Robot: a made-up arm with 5 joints. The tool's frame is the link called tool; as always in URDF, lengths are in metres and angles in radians. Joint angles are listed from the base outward. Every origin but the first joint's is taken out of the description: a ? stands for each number. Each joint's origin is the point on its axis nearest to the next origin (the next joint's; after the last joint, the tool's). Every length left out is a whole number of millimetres.
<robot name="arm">
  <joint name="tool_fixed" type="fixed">
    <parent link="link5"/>
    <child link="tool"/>
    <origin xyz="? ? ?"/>
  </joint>
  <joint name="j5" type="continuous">
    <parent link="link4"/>
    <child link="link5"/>
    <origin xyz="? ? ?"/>
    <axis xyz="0 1 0"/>
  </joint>
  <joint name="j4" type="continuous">
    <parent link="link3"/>
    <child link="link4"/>
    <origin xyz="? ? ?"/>
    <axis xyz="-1 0 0"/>
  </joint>
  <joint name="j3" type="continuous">
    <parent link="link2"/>
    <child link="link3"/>
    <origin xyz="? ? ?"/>
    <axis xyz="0 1 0"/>
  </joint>
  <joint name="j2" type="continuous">
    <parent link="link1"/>
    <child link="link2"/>
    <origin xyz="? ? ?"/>
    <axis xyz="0 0 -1"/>
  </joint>
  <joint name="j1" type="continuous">
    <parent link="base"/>
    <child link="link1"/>
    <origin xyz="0 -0.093 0.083"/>
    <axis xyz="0 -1 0"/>
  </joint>
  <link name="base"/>
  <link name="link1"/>
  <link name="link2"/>
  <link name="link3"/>
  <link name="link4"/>
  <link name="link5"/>
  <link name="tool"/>
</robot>
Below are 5 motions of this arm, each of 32 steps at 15 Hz.
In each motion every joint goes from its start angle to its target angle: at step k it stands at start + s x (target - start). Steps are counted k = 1, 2, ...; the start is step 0. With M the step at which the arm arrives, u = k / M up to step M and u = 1 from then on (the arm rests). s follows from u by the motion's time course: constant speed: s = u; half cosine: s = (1 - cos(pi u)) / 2; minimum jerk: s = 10 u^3 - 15 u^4 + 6 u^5.
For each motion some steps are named. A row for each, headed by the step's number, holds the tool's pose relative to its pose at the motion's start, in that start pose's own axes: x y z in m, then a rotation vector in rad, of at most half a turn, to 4 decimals.
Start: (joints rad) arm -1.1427 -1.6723 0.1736 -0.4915 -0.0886
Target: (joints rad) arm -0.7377 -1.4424 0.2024 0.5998 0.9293
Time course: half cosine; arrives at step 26
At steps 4, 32:
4: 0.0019 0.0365 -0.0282 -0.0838 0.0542 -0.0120
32: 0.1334 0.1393 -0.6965 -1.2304 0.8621 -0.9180

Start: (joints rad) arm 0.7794 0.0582 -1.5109 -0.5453 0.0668
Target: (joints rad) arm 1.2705 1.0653 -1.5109 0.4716 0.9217
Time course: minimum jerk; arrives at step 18
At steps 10, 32:
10: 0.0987 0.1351 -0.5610 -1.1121 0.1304 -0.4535
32: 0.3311 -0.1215 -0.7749 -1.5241 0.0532 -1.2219

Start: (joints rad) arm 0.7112 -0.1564 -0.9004 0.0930 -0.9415
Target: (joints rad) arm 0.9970 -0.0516 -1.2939 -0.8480 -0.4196
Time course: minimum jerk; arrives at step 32
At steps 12, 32:
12: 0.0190 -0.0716 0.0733 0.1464 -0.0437 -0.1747
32: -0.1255 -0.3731 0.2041 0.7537 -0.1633 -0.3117

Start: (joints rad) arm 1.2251 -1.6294 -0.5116 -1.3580 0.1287
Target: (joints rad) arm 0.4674 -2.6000 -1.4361 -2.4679 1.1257
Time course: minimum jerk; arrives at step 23
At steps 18, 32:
18: 0.7170 -1.1676 -0.4562 1.0423 0.7942 2.2761
32: 0.8188 -1.1234 -0.5388 0.9879 0.7792 2.5261

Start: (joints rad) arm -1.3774 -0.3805 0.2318 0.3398 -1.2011
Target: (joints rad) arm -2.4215 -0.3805 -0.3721 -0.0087 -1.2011
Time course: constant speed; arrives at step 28
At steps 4, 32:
4: 0.0324 -0.0253 0.0012 0.0619 0.0465 -0.0877
32: 0.1641 -0.2014 -0.0651 0.2932 0.3781 -0.6566

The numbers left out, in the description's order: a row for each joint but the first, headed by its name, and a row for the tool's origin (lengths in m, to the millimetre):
tool: -0.097 0 0.048
j5: 0 0.447 0.317
j4: -0.233 0 -0.057
j3: 0.055 -0.246 0
j2: 0.075 0 0.05

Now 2 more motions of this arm.
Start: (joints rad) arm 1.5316 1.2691 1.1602 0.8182 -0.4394
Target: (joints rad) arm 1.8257 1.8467 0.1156 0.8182 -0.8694
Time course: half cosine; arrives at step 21
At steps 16, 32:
16: 0.2553 0.0802 -0.0649 -0.0348 -0.7940 -0.9839
32: 0.3127 0.0642 -0.0617 -0.0922 -0.8573 -1.1434

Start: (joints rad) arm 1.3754 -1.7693 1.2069 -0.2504 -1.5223
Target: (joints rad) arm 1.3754 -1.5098 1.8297 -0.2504 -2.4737
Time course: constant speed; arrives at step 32
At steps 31, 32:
31: 0.1110 -0.0700 -0.2826 -0.2501 -0.3373 -0.1661
32: 0.1120 -0.0741 -0.2921 -0.2584 -0.3473 -0.1689

